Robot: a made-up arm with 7 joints. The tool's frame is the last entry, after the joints.
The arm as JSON. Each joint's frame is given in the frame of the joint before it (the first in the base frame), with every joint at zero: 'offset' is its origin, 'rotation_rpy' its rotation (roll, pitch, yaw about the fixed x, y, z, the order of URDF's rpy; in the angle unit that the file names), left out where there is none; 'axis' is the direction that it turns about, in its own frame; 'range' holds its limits. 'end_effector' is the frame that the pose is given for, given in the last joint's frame.
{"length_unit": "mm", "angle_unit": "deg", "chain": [
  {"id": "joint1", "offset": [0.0, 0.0, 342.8], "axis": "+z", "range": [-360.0, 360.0]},
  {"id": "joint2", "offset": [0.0, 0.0, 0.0], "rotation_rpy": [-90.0, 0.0, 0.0], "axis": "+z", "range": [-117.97, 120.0]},
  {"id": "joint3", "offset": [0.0, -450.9, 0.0], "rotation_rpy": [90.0, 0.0, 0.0], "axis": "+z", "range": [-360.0, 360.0]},
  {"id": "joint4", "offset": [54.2, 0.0, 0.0], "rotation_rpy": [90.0, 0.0, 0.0], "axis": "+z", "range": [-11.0, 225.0]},
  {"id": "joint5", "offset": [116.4, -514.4, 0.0], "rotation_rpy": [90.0, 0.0, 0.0], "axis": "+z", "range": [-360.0, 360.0]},
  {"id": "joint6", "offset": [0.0, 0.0, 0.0], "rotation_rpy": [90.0, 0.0, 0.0], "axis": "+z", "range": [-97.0, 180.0]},
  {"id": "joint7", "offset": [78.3, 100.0, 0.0], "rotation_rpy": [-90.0, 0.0, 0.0], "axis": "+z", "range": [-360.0, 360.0]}
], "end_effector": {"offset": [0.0, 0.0, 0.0]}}
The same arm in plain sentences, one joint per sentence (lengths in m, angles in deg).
The arm has seven revolute joints in a row. What follows holds with every joint at zero, and every direction is one of the base frame's.
Joint 1 lies 0.3428 m along +z from the base frame's origin and rotates about +z, from -360 to 360 deg.
Joint 2 lies at the same point as joint 1 and rotates about +y, from -117.97 to 120 deg.
Joint 3 lies 0.4509 m along +z from joint 2 and rotates about +z, from -360 to 360 deg.
Joint 4 lies 0.0542 m along +x from joint 3 and rotates about -y, from -11 to 225 deg.
Joint 5 lies 0.1164 m along +x and 0.5144 m along -z from joint 4 and rotates about -z, from -360 to 360 deg.
Joint 6 lies at the same point as joint 5 and rotates about +y, from -97 to 180 deg.
Joint 7 lies 0.0783 m along +x and 0.1 m along -z from joint 6 and rotates about -z, from -360 to 360 deg.
The tool frame, which is the frame that the pose is given for, lies at the same point as joint 7; its axes are the base frame's turned by roll 180, pitch 0 and yaw 0 deg (as in URDF: about the fixed x, then y, then z).

